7 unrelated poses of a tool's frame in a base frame.
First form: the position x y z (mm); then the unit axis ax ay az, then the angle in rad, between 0 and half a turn.
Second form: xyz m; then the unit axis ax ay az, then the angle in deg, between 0 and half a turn. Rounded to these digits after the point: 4 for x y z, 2 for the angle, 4 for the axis.
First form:
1: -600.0, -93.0, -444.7, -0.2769, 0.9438, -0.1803, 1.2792
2: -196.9, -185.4, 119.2, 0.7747, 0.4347, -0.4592, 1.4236
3: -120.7, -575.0, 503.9, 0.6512, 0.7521, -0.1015, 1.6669
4: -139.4, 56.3, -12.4, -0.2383, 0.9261, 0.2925, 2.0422
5: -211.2, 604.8, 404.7, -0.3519, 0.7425, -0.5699, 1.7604
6: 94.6, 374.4, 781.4, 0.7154, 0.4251, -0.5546, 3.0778
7: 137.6, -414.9, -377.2, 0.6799, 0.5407, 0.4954, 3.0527
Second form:
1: -0.6000, -0.0930, -0.4447, -0.2769, 0.9438, -0.1803, 73.29
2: -0.1969, -0.1854, 0.1192, 0.7747, 0.4347, -0.4592, 81.57
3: -0.1207, -0.5750, 0.5039, 0.6512, 0.7521, -0.1015, 95.51
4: -0.1394, 0.0563, -0.0124, -0.2383, 0.9261, 0.2925, 117.01
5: -0.2112, 0.6048, 0.4047, -0.3519, 0.7425, -0.5699, 100.86
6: 0.0946, 0.3744, 0.7814, 0.7154, 0.4251, -0.5546, 176.34
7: 0.1376, -0.4149, -0.3772, 0.6799, 0.5407, 0.4954, 174.91
